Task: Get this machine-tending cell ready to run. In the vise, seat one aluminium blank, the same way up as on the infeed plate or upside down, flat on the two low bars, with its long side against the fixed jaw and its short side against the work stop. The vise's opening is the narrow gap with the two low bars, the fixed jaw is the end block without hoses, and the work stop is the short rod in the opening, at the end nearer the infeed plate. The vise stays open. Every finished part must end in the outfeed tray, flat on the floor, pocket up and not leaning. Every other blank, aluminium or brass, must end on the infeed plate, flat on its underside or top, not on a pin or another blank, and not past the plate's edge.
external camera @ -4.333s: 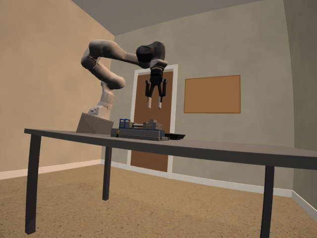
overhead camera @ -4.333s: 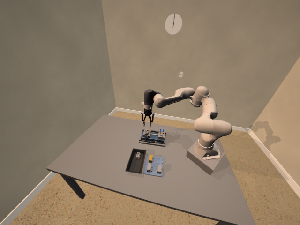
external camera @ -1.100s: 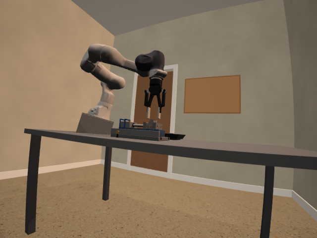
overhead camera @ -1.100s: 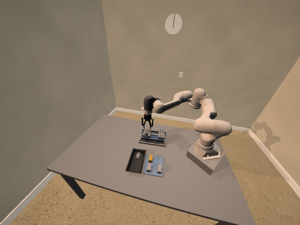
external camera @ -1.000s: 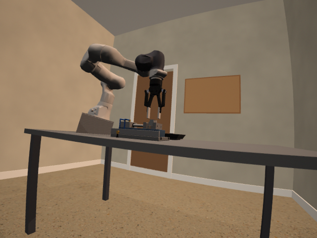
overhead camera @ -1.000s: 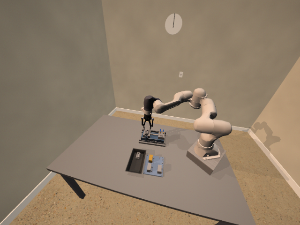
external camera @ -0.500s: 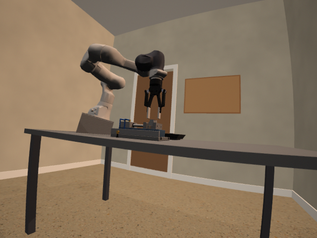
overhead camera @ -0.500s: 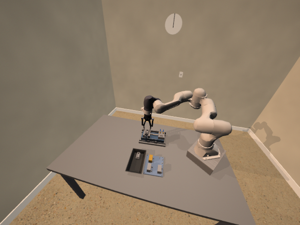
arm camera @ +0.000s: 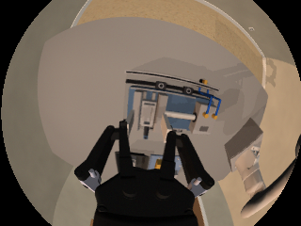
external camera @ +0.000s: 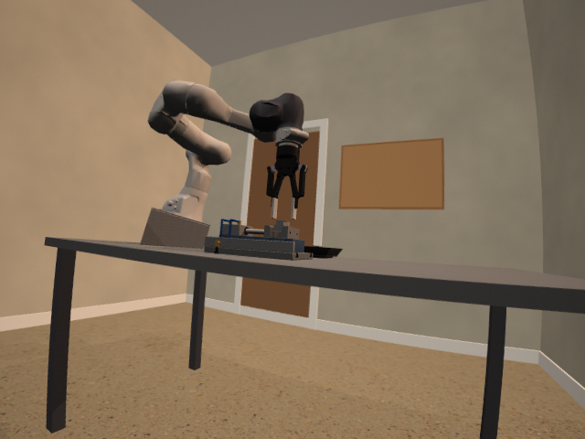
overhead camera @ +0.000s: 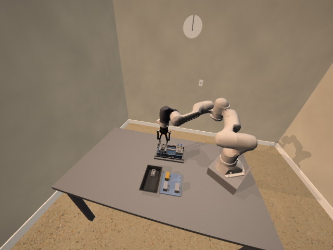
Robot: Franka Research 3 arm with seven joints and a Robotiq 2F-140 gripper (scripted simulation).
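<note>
Right now my hand is 7 cm past the vise and 11 cm above it. The rest, counted from my hand: brass blank: 8 cm behind, 28 cm to the left, 13 cm below.
</note>
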